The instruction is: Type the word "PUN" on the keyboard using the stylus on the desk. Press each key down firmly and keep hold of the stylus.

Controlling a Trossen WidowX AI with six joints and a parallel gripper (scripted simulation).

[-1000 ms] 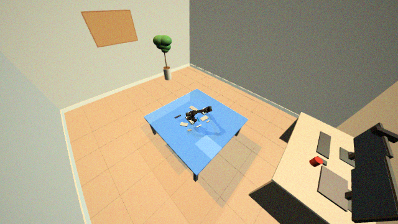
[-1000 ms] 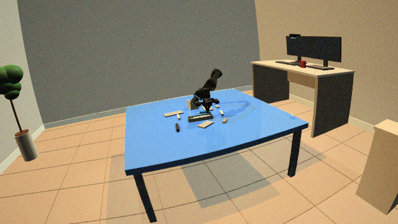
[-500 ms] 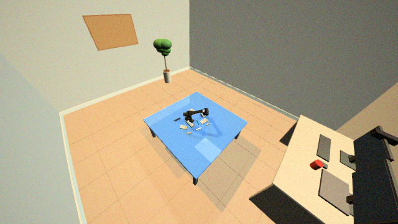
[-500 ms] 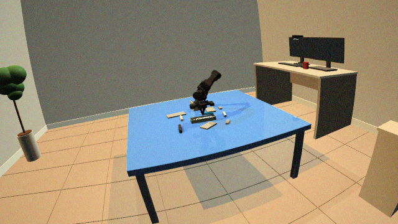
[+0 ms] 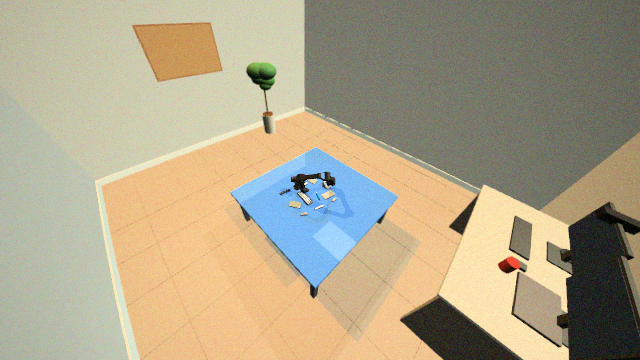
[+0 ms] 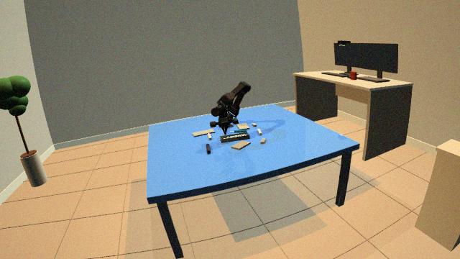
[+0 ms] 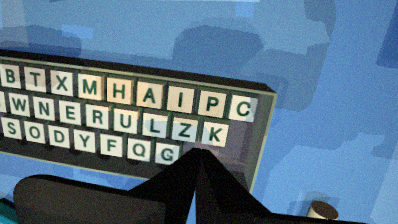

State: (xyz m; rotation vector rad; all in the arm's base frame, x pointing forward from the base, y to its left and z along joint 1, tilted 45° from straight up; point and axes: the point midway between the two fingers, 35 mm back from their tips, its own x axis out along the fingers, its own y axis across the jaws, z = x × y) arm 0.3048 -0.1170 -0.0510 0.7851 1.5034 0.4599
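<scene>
Now: gripper tip 110 mm past the stylus, 120 mm to the right of it and 30 mm above it. From my gripper tip the other things lie so: stylus tip (130 mm behind, 90 mm to the left, 30 mm below); dark cylinder (100 mm ahead, 150 mm to the right, 30 mm below).
</scene>
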